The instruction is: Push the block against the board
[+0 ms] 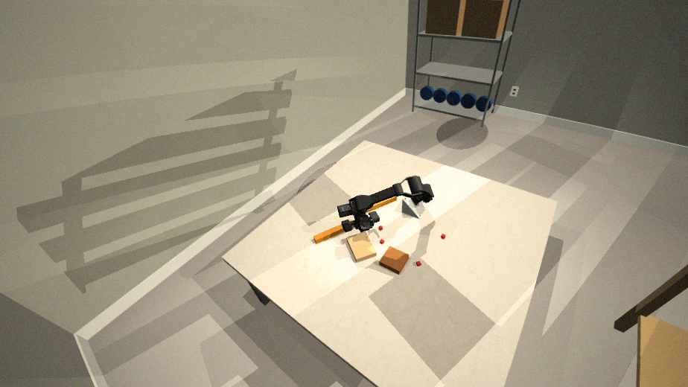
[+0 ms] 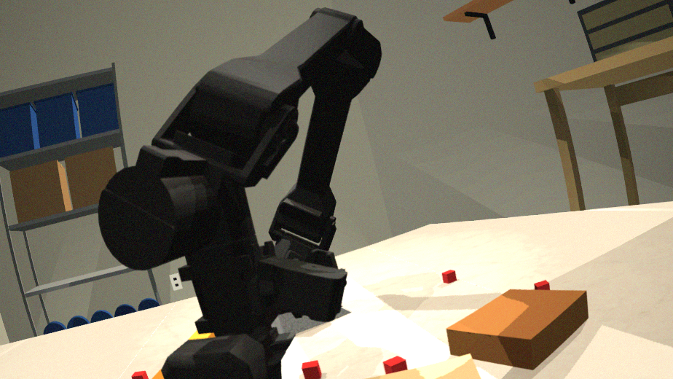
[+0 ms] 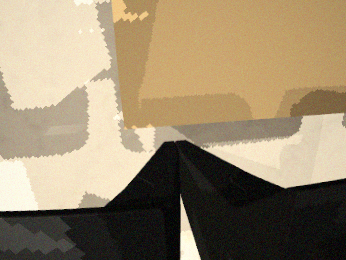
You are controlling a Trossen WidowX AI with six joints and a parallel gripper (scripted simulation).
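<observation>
Right now the red cube is 60 mm behind my gripper tip, 30 mm to the right of it and 10 mm above it. The rest, counted from my gripper tip: tan square block (80 mm ahead, 60 mm to the left, 10 mm above); orange-brown square block (50 mm ahead, 230 mm to the left, 10 mm above).
</observation>
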